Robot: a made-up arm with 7 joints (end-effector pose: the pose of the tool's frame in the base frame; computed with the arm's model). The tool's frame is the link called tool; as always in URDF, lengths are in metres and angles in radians. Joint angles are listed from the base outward.
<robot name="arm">
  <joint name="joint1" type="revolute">
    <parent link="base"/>
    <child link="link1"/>
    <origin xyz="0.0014 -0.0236 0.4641" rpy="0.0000 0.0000 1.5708"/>
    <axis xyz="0 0 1"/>
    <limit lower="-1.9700" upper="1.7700"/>
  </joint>
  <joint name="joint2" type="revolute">
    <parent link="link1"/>
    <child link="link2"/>
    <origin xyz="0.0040 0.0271 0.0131" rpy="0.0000 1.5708 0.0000"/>
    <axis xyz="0 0 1"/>
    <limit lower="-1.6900" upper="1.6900"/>
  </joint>
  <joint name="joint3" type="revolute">
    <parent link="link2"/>
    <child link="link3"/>
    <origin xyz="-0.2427 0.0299 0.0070" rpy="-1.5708 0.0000 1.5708"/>
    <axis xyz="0 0 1"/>
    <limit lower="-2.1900" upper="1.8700"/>
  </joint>
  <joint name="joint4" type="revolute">
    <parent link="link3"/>
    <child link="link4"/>
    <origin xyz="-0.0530 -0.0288 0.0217" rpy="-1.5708 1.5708 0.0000"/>
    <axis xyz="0 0 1"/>
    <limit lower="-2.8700" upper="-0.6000"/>
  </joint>
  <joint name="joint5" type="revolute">
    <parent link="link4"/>
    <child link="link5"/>
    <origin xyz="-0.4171 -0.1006 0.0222" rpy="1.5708 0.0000 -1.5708"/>
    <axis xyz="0 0 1"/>
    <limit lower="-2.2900" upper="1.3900"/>
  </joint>
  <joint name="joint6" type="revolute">
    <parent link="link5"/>
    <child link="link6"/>
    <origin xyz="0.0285 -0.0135 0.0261" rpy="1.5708 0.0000 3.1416"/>
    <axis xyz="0 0 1"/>
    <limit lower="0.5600" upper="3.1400"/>
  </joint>
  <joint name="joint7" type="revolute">
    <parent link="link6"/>
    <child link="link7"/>
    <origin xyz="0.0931 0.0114 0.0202" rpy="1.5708 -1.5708 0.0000"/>
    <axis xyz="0 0 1"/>
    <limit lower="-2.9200" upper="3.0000"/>
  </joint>
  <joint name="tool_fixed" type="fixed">
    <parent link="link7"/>
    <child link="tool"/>
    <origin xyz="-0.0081 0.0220 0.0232" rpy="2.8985 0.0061 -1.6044"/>
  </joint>
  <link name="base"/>
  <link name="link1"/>
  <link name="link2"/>
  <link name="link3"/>
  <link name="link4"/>
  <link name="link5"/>
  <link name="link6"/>
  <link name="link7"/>
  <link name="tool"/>
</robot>
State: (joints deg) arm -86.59 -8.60 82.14 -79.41 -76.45 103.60 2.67
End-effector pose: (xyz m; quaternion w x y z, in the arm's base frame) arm 0.5465 0.1012 0.9361 0.6305 -0.7613 -0.1490 -0.0267
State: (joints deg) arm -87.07 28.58 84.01 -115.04 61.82 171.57 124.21
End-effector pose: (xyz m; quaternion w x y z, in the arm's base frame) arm 0.5600 -0.1955 0.6045 0.0847 -0.4859 -0.3680 0.7882
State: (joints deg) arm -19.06 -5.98 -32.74 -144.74 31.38 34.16 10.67
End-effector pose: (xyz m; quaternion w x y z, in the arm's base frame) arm 0.2199 -0.2796 0.4277 0.5790 0.4792 0.6335 -0.1841
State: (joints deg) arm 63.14 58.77 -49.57 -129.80 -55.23 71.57 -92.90
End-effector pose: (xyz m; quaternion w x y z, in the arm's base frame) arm 0.4281 -0.0748 0.2324 0.1598 -0.0930 0.8777 0.4421
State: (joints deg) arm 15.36 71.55 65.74 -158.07 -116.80 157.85 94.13
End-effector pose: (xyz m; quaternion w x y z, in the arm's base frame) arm -0.2740 0.2113 0.4360 0.6949 0.2252 0.1091 0.6741
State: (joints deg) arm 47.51 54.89 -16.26 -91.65 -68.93 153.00 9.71
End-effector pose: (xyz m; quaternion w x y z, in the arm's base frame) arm 0.4327 0.3670 0.2717 0.5816 -0.4248 -0.2299 0.6545
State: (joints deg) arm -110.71 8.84 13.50 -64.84 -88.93 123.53 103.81
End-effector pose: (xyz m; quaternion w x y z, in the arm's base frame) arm 0.0230 -0.5606 0.9770 0.0958 0.6639 0.2476 0.6991
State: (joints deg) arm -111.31 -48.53 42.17 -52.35 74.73 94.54 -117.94
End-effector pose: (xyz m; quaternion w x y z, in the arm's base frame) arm 0.3798 0.1670 1.1422 0.4401 -0.5140 -0.3220 0.6621
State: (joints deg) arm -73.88 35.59 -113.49 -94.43 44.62 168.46 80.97
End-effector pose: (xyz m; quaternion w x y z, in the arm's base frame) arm -0.4472 -0.1229 1.0025 0.5840 0.4385 0.4169 0.5412
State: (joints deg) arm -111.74 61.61 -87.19 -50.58 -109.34 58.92 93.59
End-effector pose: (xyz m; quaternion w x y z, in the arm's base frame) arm -0.5595 -0.3875 0.8338 0.4210 0.6860 -0.5231 -0.2802
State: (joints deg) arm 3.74 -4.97 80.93 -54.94 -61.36 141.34 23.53
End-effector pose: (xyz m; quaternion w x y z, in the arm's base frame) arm -0.1585 0.3730 1.1292 0.4757 0.0967 -0.8226 0.2962
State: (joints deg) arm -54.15 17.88 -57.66 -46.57 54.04 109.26 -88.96
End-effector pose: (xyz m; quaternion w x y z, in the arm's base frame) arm -0.0791 -0.4615 1.1070 0.7949 -0.5433 -0.2611 -0.0690
